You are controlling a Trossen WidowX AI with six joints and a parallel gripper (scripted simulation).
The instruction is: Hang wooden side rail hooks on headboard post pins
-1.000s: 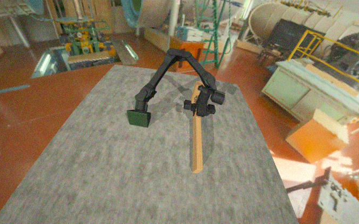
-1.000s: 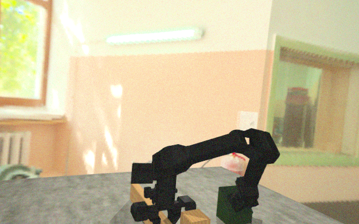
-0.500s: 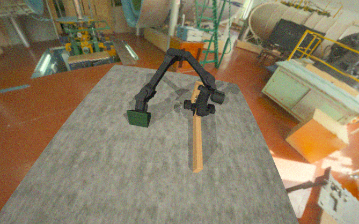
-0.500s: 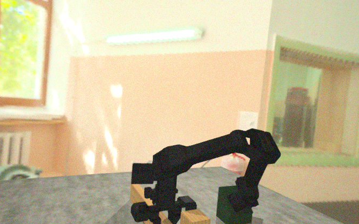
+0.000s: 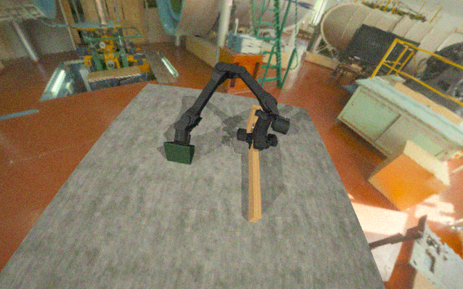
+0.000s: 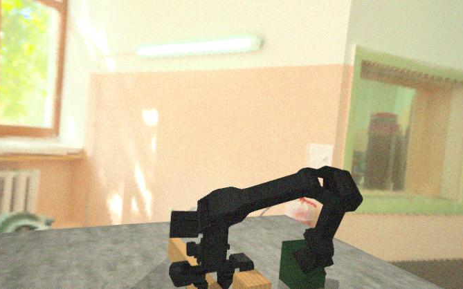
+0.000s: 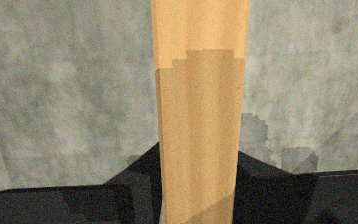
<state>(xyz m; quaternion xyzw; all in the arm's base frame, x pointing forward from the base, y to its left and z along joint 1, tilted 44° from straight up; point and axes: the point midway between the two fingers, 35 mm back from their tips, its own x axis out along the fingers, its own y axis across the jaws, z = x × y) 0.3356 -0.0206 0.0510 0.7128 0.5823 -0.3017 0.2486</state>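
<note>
Right now the headboard post is 2 cm ahead of my gripper tip, 16 cm to the left of it and 4 cm above it.
</note>
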